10 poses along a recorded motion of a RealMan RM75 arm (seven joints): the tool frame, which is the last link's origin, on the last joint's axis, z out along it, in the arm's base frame.
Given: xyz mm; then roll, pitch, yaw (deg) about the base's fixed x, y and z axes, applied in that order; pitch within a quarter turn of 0, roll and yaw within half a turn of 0.
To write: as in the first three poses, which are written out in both.
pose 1, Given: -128 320 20 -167.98 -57.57 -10.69
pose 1, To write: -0.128 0.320 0.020 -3.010 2.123 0.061
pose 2, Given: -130 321 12 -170.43 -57.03 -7.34
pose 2, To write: -0.130 0.321 0.012 -3.034 2.137 0.070
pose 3, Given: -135 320 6 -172.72 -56.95 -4.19
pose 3, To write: -0.135 0.320 0.006 -3.059 2.142 0.078
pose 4, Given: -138 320 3 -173.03 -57.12 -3.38
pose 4, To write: -0.138 0.320 0.003 -3.063 2.140 0.086
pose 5, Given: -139 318 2 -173.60 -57.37 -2.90
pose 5, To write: -0.139 0.318 0.002 -3.070 2.136 0.082
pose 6, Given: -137 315 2 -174.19 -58.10 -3.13
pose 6, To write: -0.137 0.315 0.002 -3.079 2.124 0.065
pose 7, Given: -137 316 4 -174.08 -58.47 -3.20
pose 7, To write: -0.137 0.316 0.004 -3.078 2.118 0.065
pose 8, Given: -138 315 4 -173.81 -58.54 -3.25
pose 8, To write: -0.138 0.315 0.004 -3.076 2.116 0.070
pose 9, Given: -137 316 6 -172.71 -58.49 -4.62
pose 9, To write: -0.137 0.316 0.006 -3.064 2.116 0.068
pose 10, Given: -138 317 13 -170.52 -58.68 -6.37
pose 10, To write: -0.138 0.317 0.013 -3.042 2.109 0.082
